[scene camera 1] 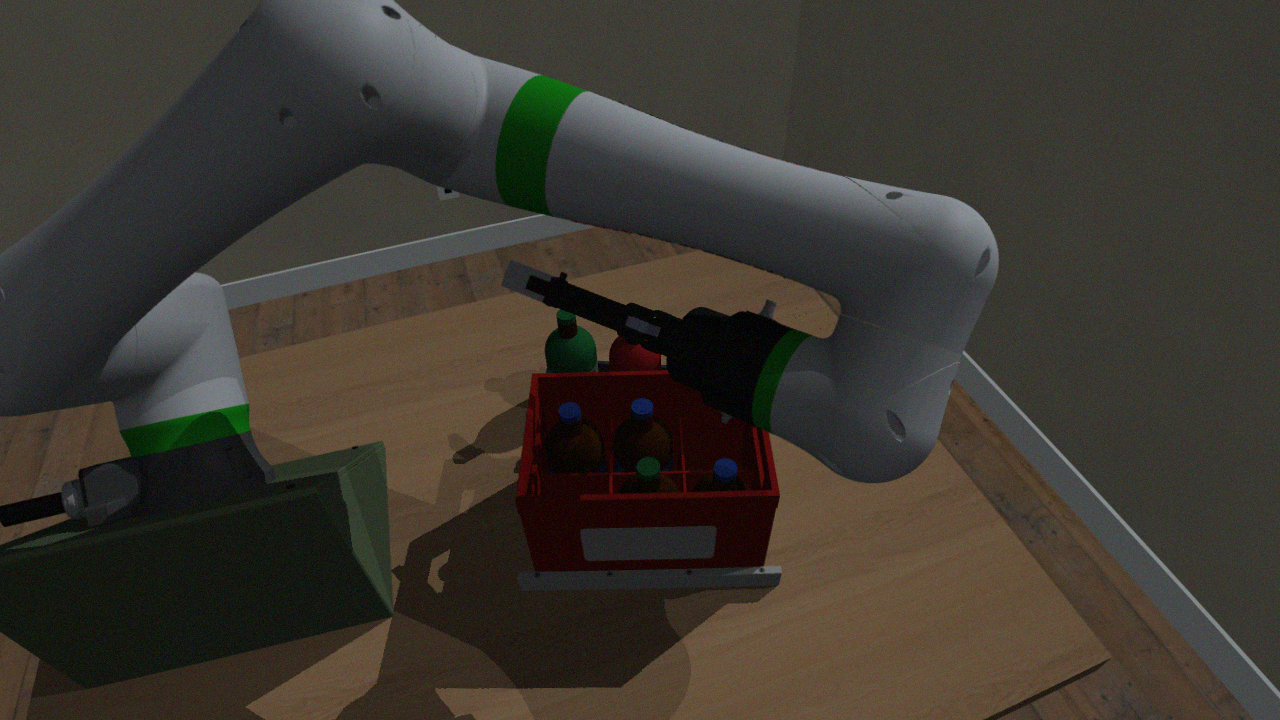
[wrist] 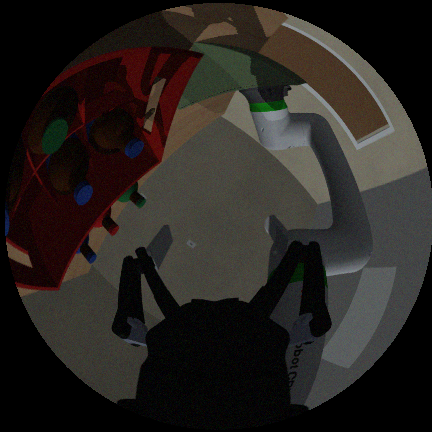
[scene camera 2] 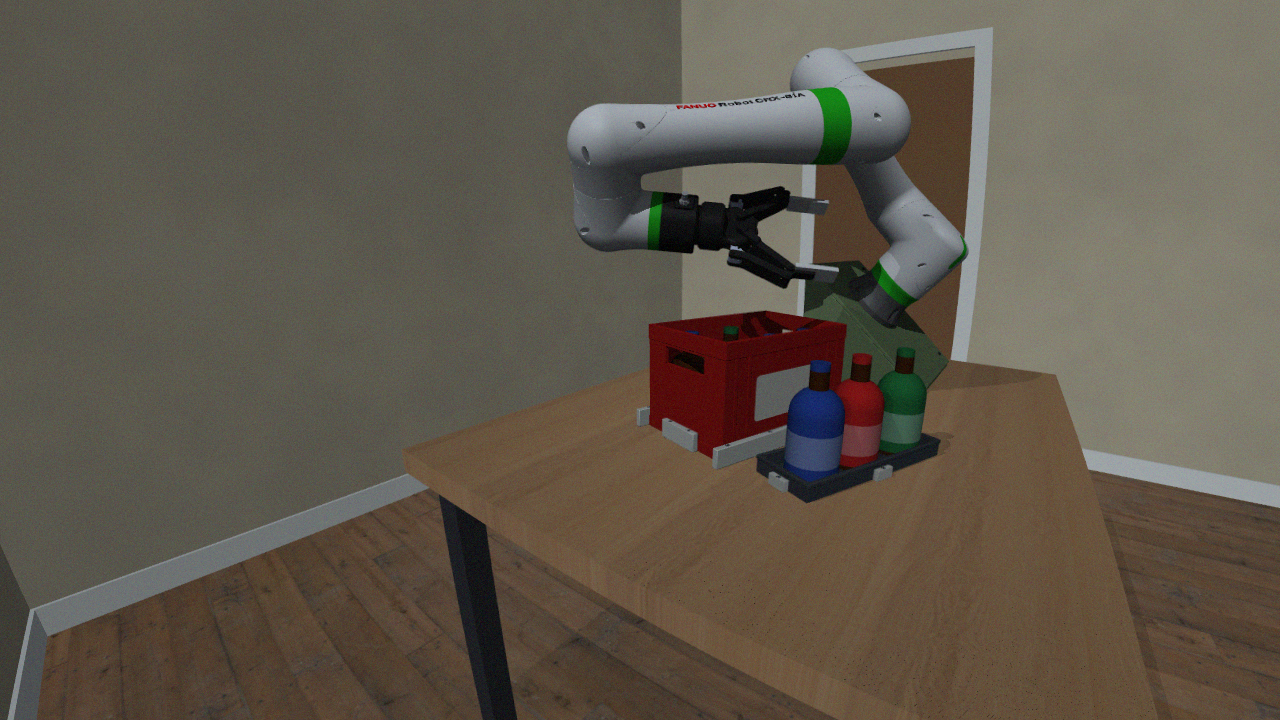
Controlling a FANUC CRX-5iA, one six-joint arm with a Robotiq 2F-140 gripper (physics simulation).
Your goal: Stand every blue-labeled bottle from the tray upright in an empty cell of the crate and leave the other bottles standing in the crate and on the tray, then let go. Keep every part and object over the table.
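Frame: origin at the arm's base, x ahead, y left, z up, level; centimetres.
Where they show: gripper, fingertip midpoint: [wrist: 218, 228] [scene camera 2: 831, 239]; arm's base at its link origin: [scene camera 1: 205, 496] [wrist: 260, 84] [scene camera 2: 871, 304].
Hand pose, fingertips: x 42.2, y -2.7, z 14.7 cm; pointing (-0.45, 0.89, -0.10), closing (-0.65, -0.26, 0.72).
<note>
Things, the pixels of their top centre, and the offset from my fingertips. "spot": a spot on its surface instead. Level surfaces: height alone.
- red crate at its top centre: [scene camera 1: 630, 379] [wrist: 103, 205] [scene camera 2: 793, 329] dx +6.9, dy -3.6, dz -13.8 cm
- green-capped at its top centre: [wrist: 54, 136] [scene camera 1: 648, 466] [scene camera 2: 731, 327] dx +3.5, dy -15.3, dz -14.9 cm
- dark tray at a spot on its surface: [scene camera 2: 810, 490] spot: dx +26.5, dy +4.9, dz -29.6 cm
- blue-labeled bottle at its top centre: [scene camera 2: 820, 362] [wrist: 92, 258] dx +19.7, dy +3.4, dz -15.2 cm
- red bottle at its top centre: [scene camera 1: 633, 319] [scene camera 2: 862, 355] [wrist: 114, 230] dx +12.8, dy +7.6, dz -15.2 cm
- green bottle at its top centre: [scene camera 1: 565, 313] [scene camera 2: 906, 348] [wrist: 142, 203] dx +5.1, dy +13.0, dz -15.2 cm
- wooden table at its surface level: dz -31.3 cm
My gripper [scene camera 1: 523, 277] [scene camera 2: 816, 240] [wrist: 218, 228] is open and empty, pointing sideways above the crate. The red crate [scene camera 1: 554, 532] [scene camera 2: 684, 385] [wrist: 177, 75] holds brown bottles: one green-capped [scene camera 1: 648, 467] [wrist: 55, 136], and three blue-capped, at back left [scene camera 1: 569, 412], back middle [scene camera 1: 641, 408] and front right [scene camera 1: 725, 469] in the first scene view. The dark tray [scene camera 2: 810, 490] bears a blue-labeled bottle [scene camera 2: 814, 429] [wrist: 89, 252], a red bottle [scene camera 1: 634, 353] [scene camera 2: 861, 411] [wrist: 110, 225] and a green bottle [scene camera 1: 571, 347] [scene camera 2: 902, 402] [wrist: 135, 196], all upright. The arm hides the crate's right rear in the first scene view.
Low pale rails [scene camera 1: 648, 579] [scene camera 2: 750, 446] edge the crate's base on the wooden table [scene camera 1: 895, 555] [scene camera 2: 966, 555]. The tray stands close beside the crate. The green robot pedestal [scene camera 1: 205, 573] [wrist: 220, 72] stands on the crate's other side.
</note>
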